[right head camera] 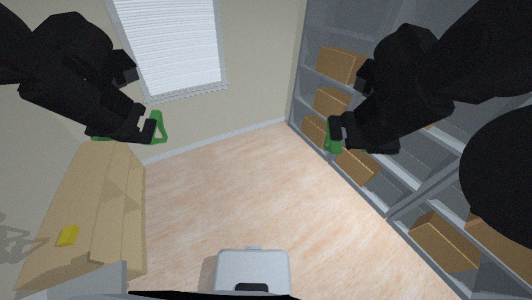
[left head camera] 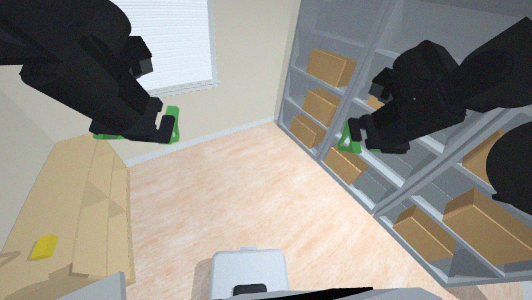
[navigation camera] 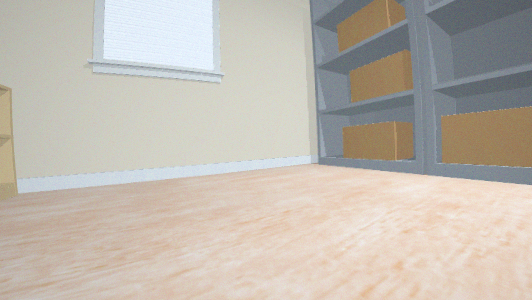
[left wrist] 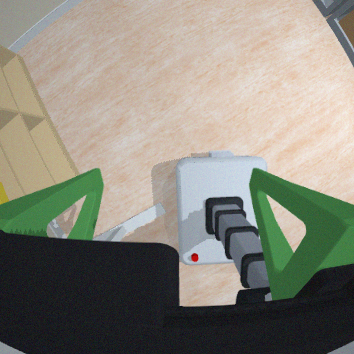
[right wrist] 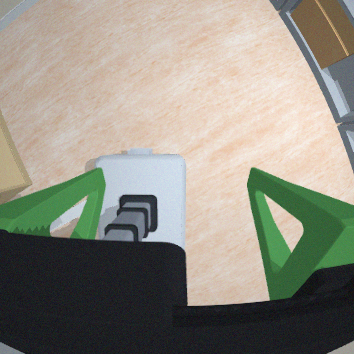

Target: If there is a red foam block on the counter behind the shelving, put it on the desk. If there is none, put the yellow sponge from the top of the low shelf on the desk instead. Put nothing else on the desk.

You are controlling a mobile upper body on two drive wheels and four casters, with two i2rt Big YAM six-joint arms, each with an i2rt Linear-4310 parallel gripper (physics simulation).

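Places are measured from the left arm's base along level axes (x up, y left, z back), in metres.
Pixels of known places: left gripper, fingertip midpoint: (right head camera: 148,138) (left head camera: 156,137) (left wrist: 175,175); right gripper, fingertip midpoint: (right head camera: 343,147) (left head camera: 354,147) (right wrist: 175,175).
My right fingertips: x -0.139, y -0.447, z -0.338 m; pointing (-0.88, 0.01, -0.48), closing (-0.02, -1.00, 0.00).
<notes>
Behind a point stands the place of what it marks.
The yellow sponge (left head camera: 45,247) @(x -0.755, y 0.816, z -0.214 m) (right head camera: 68,235) @(x -0.755, y 0.820, z -0.216 m) lies on top of the low wooden shelf (left head camera: 65,175) @(x -0.800, y 1.127, z -0.674 m) (right head camera: 82,185) @(x -0.800, y 1.074, z -0.559 m) at the left of both head views. A sliver of the sponge also shows at the left edge of the left wrist view (left wrist: 2,194) @(x -0.778, y 0.813, z -0.218 m). A grey corner, apparently the desk (left head camera: 107,290) @(x -0.460, y 0.190, z -0.084 m) (right head camera: 95,285) @(x -0.460, y 0.226, z -0.055 m), shows at the lower left. No red foam block shows, and I cannot make out the counter. My left gripper (left head camera: 140,136) (right head camera: 130,135) (left wrist: 175,175) @(x -0.135, y 0.001, z -0.349 m) and right gripper (left head camera: 367,146) (right head camera: 352,145) @(x -0.139, y -0.447, z -0.338 m) (right wrist: 176,172) @(x -0.139, y -0.447, z -0.338 m) are open and empty, held up over the floor, away from the sponge.
Tall grey shelving (left head camera: 430,167) @(x -0.556, y -1.606, z -0.595 m) (right head camera: 425,189) @(x -0.809, y -1.611, z -0.586 m) (navigation camera: 422,100) with several brown boxes (left head camera: 327,67) @(x -0.268, y -1.009, z -1.707 m) (navigation camera: 382,77) @(x -0.742, y -1.057, z -1.622 m) stands at the right. A wall with a window (left head camera: 180,45) @(x -0.191, y 0.450, z -1.716 m) (right head camera: 175,45) @(x -0.136, y 0.553, z -1.658 m) (navigation camera: 157,35) @(x -0.333, y 0.573, z -1.647 m) is ahead. My light grey base (left head camera: 250,265) @(x -1.150, y -0.232, z -0.217 m) (right head camera: 254,265) @(x -1.150, y -0.238, z -0.212 m) shows at the bottom of the head views.
</notes>
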